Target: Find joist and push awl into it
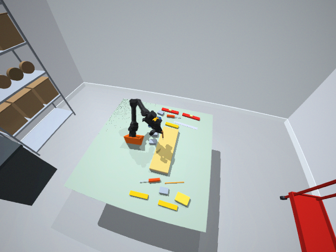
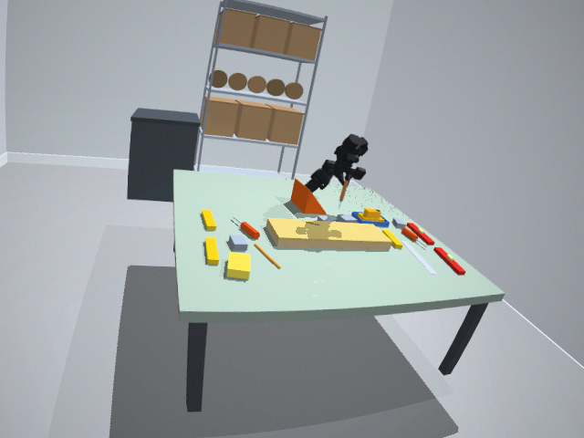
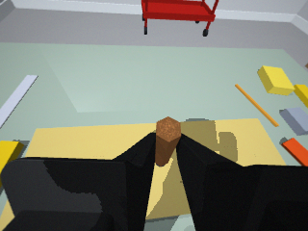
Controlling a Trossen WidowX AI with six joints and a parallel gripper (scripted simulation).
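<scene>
Right now my gripper tip is 50 mm above the orange-handled awl. Round my gripper tip: stud finder: 190 mm behind, 310 mm to the left, 180 mm below; then blue tray: 190 mm behind, 290 mm to the left, 220 mm below; then square light: 190 mm behind, 320 mm to the left, 170 mm below.
</scene>
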